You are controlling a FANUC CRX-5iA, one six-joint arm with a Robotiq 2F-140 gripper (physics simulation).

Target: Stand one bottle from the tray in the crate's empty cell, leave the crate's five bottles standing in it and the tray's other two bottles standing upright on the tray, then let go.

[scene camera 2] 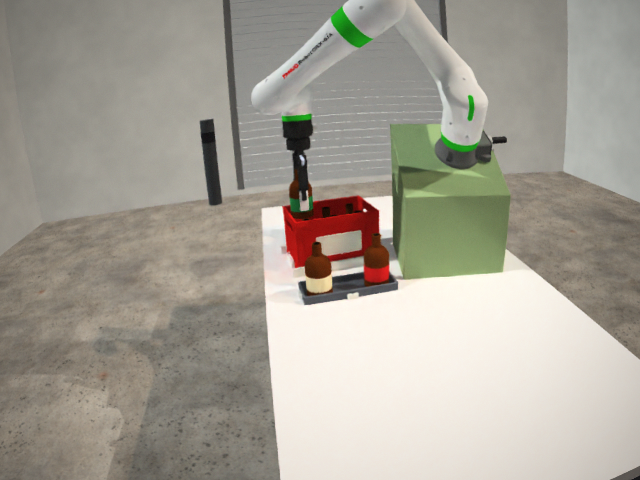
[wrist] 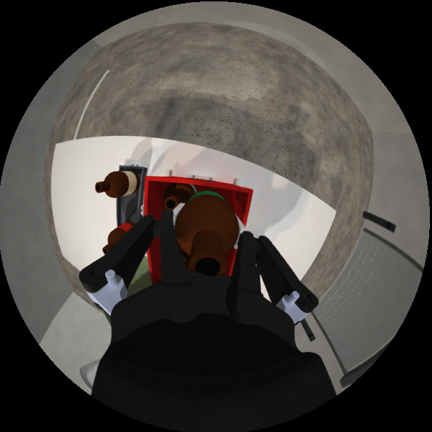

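Seen in the pictures: gripper, fingertip midpoint: (scene camera 2: 302,206); arm's base, link origin: (scene camera 2: 456,153).
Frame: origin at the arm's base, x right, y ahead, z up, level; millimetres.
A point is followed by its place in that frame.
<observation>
My gripper (scene camera 2: 303,199) {x 87, y 501, z -172 mm} (wrist: 206,215) is shut on the green-label brown bottle (scene camera 2: 294,202) {x 57, y 526, z -145 mm} (wrist: 207,220), holding it upright over the crate's left end in the scene view. Its lower end is about level with the rim. The red crate (scene camera 2: 293,240) {x 11, y 539, z -256 mm} (wrist: 147,200) stands on the table. A bottle neck (scene camera 2: 326,211) {x 113, y 422, z -203 mm} and another neck (scene camera 2: 349,208) {x 131, y 342, z -205 mm} show inside; one crate bottle (wrist: 171,201) shows in the wrist view. The held bottle and crate walls hide the rest. A cream-label bottle (scene camera 2: 318,268) {x -207, y 477, z -256 mm} (wrist: 116,184) and a red-label bottle (scene camera 2: 376,258) {x -180, y 313, z -255 mm} (wrist: 117,238) stand upright on the dark tray (scene camera 2: 348,285) {x -141, y 390, z -352 mm} (wrist: 130,207).
The white table (scene camera 2: 413,361) {x -530, y 295, z -357 mm} (wrist: 85,175) carries the tray close in front of the crate in the scene view. The green block (scene camera 2: 449,232) {x -149, y 81, z -210 mm} under the arm's base stands right of the crate. The table's left edge runs near the crate. A black post (scene camera 2: 210,165) shows at the left.
</observation>
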